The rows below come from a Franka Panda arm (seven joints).
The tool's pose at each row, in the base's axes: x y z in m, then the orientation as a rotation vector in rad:
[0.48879, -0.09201, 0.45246, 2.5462, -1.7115, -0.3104]
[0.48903, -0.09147, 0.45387, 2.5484, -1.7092, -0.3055]
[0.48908, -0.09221, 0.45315, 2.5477, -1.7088, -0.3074]
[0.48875, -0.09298, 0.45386, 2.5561, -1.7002, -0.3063]
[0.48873, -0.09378, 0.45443, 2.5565, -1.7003, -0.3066]
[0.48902, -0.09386, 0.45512, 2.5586, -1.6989, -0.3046]
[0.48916, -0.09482, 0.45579, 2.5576, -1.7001, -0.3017]
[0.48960, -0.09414, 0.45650, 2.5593, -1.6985, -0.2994]
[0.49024, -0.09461, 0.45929, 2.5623, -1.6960, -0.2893]
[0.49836, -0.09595, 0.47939, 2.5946, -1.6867, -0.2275]
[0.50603, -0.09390, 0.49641, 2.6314, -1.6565, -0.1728]
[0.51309, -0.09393, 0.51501, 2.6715, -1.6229, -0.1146]
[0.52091, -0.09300, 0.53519, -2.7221, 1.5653, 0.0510]
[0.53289, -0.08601, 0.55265, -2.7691, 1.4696, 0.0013]
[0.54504, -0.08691, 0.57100, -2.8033, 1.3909, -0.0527]
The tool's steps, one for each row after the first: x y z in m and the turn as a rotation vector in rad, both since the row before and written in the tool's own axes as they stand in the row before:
[-0.00060, -0.00020, -0.00139, 0.0017, 0.0028, -0.0019]
[0.00079, 0.00013, 0.00065, -0.0012, -0.0007, 0.0001]
[0.00049, 0.00071, -0.00068, 0.0017, 0.0002, -0.0078]
[0.00065, 0.00042, -0.00060, 0.0002, -0.0004, -0.0001]
[0.00009, -0.00012, -0.00074, 0.0013, 0.0008, -0.0015]
[0.00084, 0.00035, -0.00074, 0.0007, 0.0017, 0.0011]
[-0.00055, -0.00056, -0.00074, 0.0010, 0.0012, -0.0015]
[0.00031, 0.00003, -0.00288, 0.0036, 0.0056, -0.0022]
[0.00179, -0.00384, -0.02130, 0.0355, 0.0262, -0.0168]
[-0.00054, -0.00588, -0.01783, 0.0274, 0.0255, -0.0292]
[0.00158, -0.00479, -0.01924, 0.0305, 0.0259, -0.0320]
[0.00164, -0.00635, -0.02064, 0.0325, 0.0284, -0.0483]
[-0.00052, -0.01360, -0.01766, 0.0196, 0.0252, -0.0680]
[0.00748, -0.00966, -0.01833, 0.0206, 0.0280, -0.0548]

